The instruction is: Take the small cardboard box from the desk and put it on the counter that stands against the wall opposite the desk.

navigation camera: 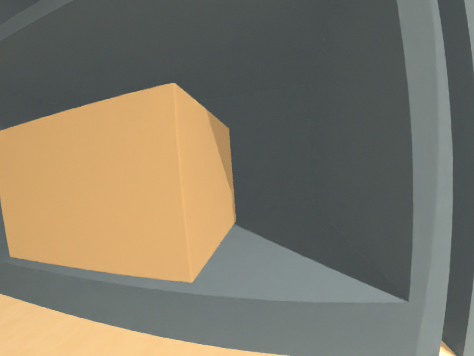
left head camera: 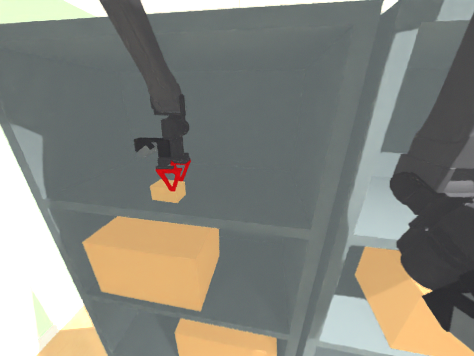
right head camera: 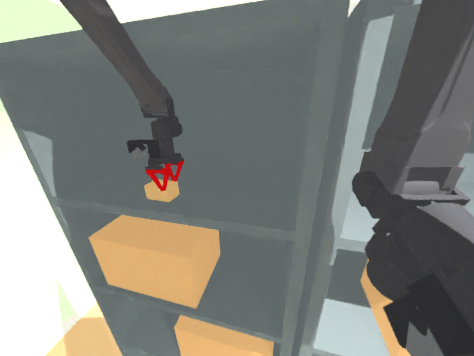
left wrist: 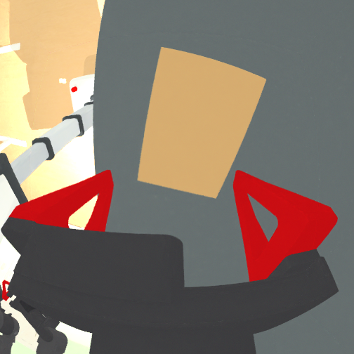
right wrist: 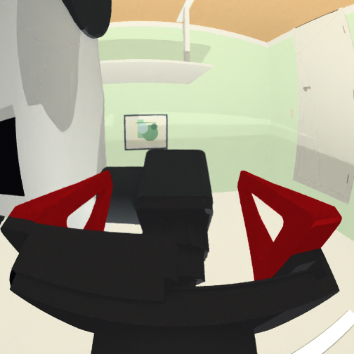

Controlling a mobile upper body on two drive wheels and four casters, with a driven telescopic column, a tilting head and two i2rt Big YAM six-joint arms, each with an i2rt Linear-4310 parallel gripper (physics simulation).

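Places are measured from the left arm's base along level axes (x ahead, y left, z up), in centimetres.
Pixels of known places: left gripper, fingertip midpoint: [left head camera: 177, 185] [right head camera: 169, 185].
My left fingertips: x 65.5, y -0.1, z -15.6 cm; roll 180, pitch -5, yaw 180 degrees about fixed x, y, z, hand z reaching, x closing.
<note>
For each thing: its top centre in the pictures, then the offset to it from my left fingertips. "spot": a spot on its surface instead. Level surfaces: height alone.
- small cardboard box at its top centre: [left head camera: 167, 183] [right head camera: 161, 183] dx +1.3, dy +3.4, dz +0.1 cm
- grey board at its surface level: dz -4.9 cm
- large cardboard box at its top centre: [left head camera: 158, 225] [right head camera: 158, 223] dx +10.7, dy +13.3, dz -23.6 cm
- unit's upright panel at a spot on its surface: [left head camera: 327, 175] spot: dx -16.3, dy -39.2, dz +10.3 cm
- further box at its top centre: [left head camera: 465, 263] dx -10.6, dy -96.2, dz -23.6 cm
The small cardboard box [left head camera: 167, 195] [right head camera: 161, 195] [left wrist: 200, 125] is tan and stands on a grey board [left head camera: 240, 202] in the upper bay of a grey shelf-like unit. My left gripper [left head camera: 177, 184] [right head camera: 168, 184] [left wrist: 172, 177] is open and empty, its red fingertips close above the box. In the left wrist view the box lies beyond the fingertips, off centre toward the right finger; contact cannot be told. My right gripper [right wrist: 174, 177] is open and empty, away from the box, facing the room. I cannot identify the desk by name or the counter.
A large cardboard box [left head camera: 150, 260] [right head camera: 155, 260] [navigation camera: 95, 190] sits in the bay below, and another box [left head camera: 225, 340] lower down. The unit's upright panel [left head camera: 327, 175] stands right of them. A further box [left head camera: 395, 305] is at the right, partly behind my right arm [left head camera: 445, 125].
</note>
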